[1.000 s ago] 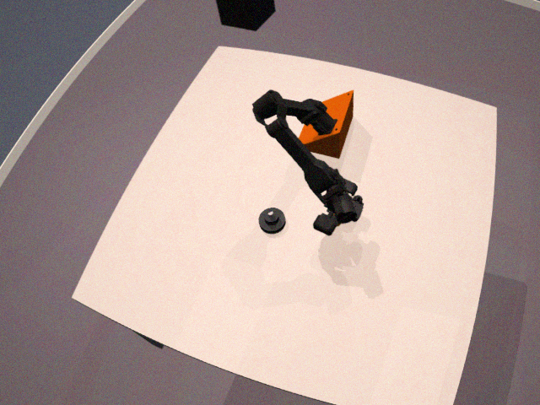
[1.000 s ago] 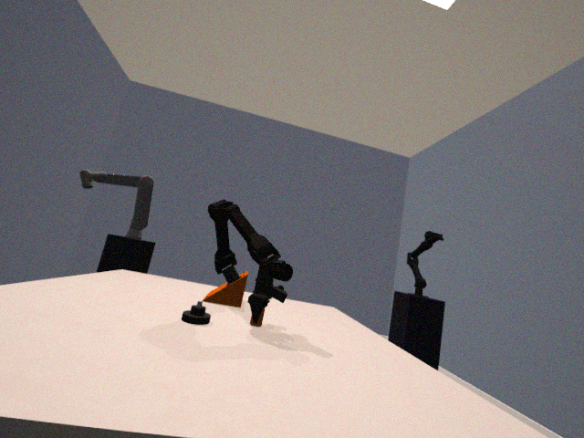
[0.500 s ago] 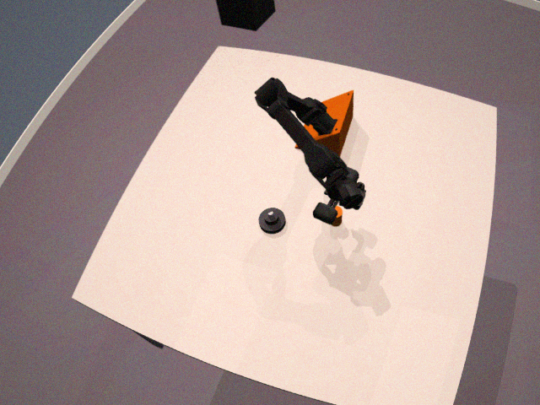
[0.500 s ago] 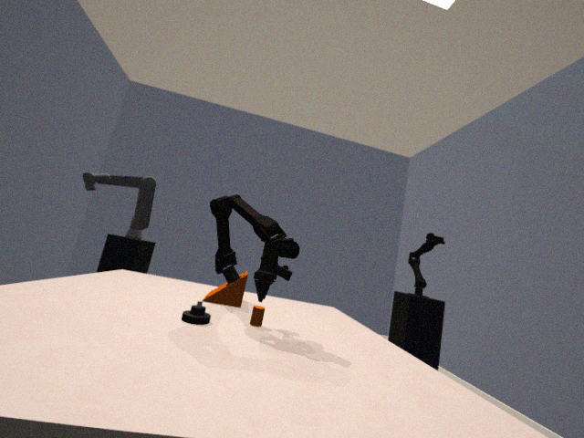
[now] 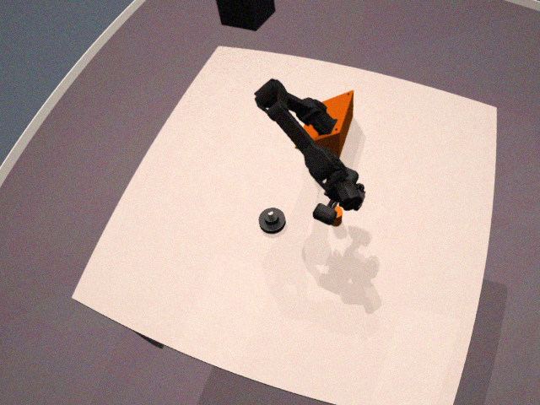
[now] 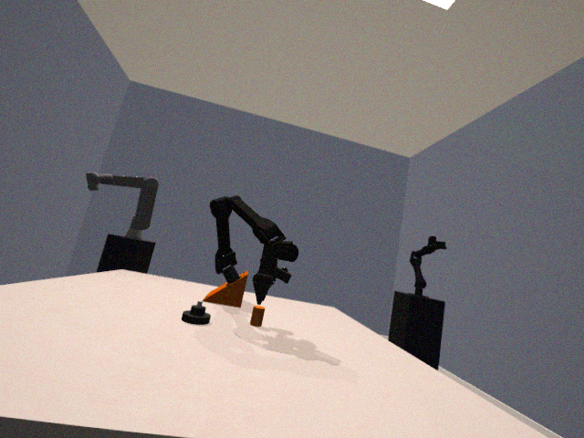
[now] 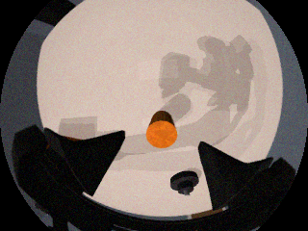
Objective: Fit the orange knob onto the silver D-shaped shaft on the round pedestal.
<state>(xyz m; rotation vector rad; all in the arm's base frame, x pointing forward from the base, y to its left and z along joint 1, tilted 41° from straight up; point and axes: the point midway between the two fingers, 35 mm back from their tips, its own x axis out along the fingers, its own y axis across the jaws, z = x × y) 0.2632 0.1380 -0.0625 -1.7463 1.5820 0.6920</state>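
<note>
My gripper tip is 30 mm above the orange knob. Also, from my gripper tip: black round pedestal: 180 mm to the right, 90 mm ahead, 40 mm below.
</note>
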